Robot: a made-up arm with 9 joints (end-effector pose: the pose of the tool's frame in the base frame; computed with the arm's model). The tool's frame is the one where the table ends. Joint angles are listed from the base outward.
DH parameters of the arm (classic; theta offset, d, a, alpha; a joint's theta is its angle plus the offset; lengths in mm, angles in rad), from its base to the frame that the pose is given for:
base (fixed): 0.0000 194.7 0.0 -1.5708
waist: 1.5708 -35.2 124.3 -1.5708
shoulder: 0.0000 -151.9 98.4 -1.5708
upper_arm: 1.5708 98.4 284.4 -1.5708
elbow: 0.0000 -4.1 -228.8 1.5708
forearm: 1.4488 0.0 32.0 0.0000
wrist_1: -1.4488 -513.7 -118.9 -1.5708
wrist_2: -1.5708 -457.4 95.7 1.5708
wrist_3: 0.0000 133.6 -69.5 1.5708
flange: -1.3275 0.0 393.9 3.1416
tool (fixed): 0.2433 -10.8 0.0 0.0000
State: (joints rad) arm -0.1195 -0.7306 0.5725 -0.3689 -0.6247 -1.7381 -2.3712 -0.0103 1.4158
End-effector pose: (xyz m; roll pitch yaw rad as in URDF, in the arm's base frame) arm 0.0056 0.2679 1.0727 -2.2086 -1.1810 -0.9986
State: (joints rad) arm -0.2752 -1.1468 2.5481 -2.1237 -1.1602 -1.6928 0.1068 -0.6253 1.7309
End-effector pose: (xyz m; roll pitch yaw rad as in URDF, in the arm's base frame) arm -0.4621 0.3136 -0.4118 1.0094 -0.1721 1.3965
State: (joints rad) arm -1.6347 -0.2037 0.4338 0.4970 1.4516 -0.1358 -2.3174 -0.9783 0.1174
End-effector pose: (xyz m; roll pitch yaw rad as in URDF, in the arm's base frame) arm 0.4584 0.3971 0.7754 -2.3239 -0.6086 -0.6845
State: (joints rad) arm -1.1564 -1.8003 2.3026 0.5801 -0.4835 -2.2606 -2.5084 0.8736 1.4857
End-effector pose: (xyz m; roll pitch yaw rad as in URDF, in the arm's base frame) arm -0.4184 0.3599 0.5601 -1.4581 -0.4169 -2.1471
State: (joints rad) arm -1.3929 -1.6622 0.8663 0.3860 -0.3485 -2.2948 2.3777 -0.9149 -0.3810
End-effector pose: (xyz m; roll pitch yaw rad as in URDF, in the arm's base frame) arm -0.4062 -0.2224 -0.0202 1.0609 -0.4353 -2.3713
